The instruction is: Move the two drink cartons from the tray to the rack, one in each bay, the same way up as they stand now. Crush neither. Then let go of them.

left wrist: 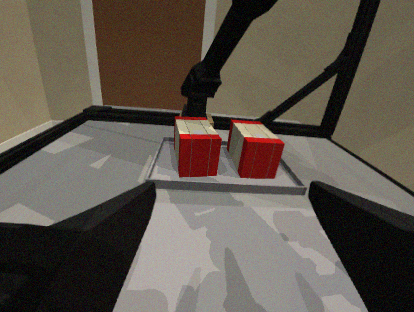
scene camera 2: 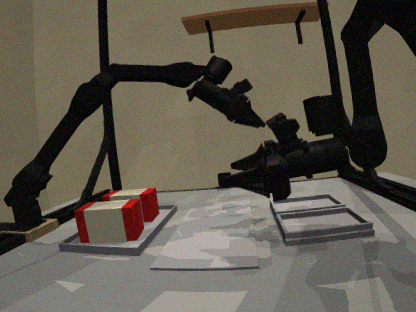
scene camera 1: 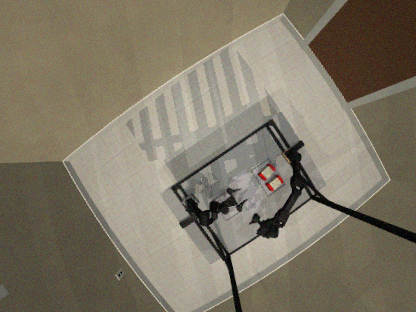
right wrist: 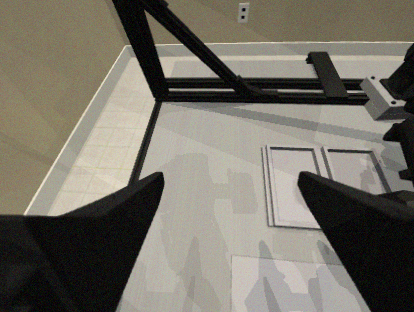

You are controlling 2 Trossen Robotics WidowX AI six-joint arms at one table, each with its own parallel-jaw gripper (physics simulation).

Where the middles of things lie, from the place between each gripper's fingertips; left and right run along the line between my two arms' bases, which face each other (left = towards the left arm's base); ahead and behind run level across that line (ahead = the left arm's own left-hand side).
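Labels:
My left hand is 3 cm past the grey mat (scene camera 2: 217, 236), 5 cm to the left of it and 12 cm above it. Counted from my left hand, the grey tray (scene camera 2: 72, 244) is 25 cm to the right and 11 cm below.
Counted from my right hand, the grey mat is 20 cm ahead, 10 cm to the right and 20 cm below. From my right hand, too, I find the grey tray 30 cm to the right, 24 cm ahead and 19 cm below.

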